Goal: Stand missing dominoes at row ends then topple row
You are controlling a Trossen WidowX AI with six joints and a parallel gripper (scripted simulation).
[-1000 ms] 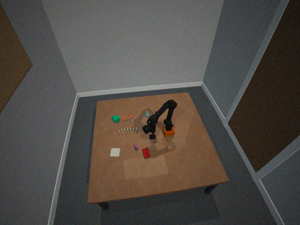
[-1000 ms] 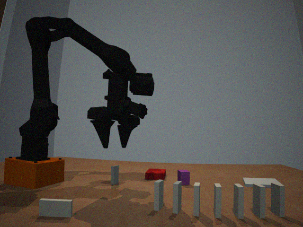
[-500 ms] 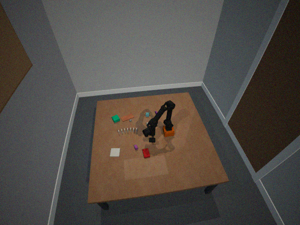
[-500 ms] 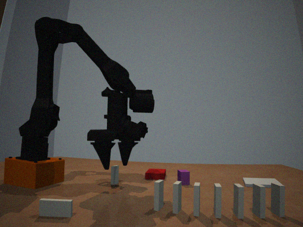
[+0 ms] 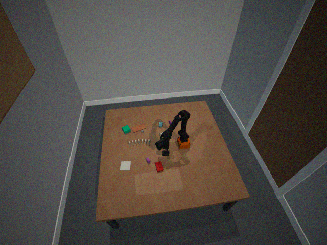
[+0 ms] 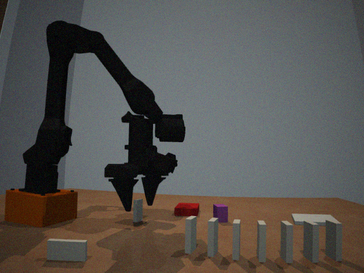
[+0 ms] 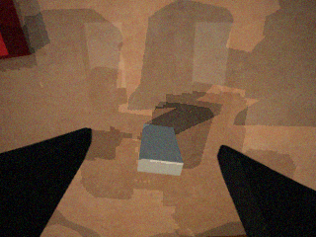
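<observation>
The teal cube lies 38 cm to the right of my gripper tip, 2 cm below it and 1 cm behind it. The rest, counted from my gripper tip: small grey piece 33 cm to the right, 21 cm ahead, 2 cm below; red block 14 cm to the left, 9 cm ahead, 2 cm below; purple cube 18 cm ahead, 6 cm to the left, 1 cm below.
</observation>
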